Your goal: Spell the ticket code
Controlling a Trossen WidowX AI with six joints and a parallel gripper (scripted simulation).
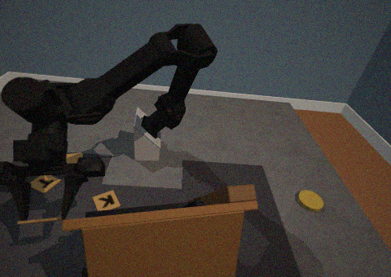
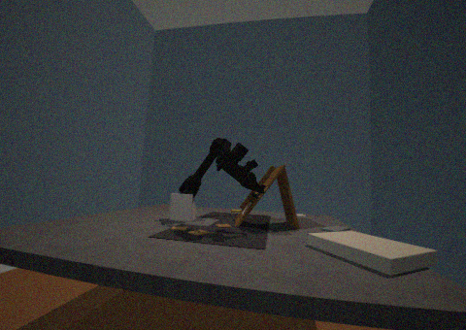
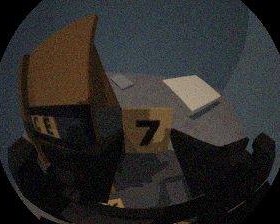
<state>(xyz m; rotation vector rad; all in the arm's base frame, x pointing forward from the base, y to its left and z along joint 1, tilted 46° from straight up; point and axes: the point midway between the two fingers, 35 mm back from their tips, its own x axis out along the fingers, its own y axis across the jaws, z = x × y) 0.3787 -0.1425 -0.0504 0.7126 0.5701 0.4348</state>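
The ticket lies 160 mm to the left of my gripper tip, 80 mm below it and 80 mm behind it. Round my gripper tip: dark mat: 200 mm behind, 160 mm below, 130 mm to the left; then tile: 320 mm behind, 160 mm below, 90 mm to the right; then long white slab: 320 mm ahead, 210 mm to the right, 140 mm below.
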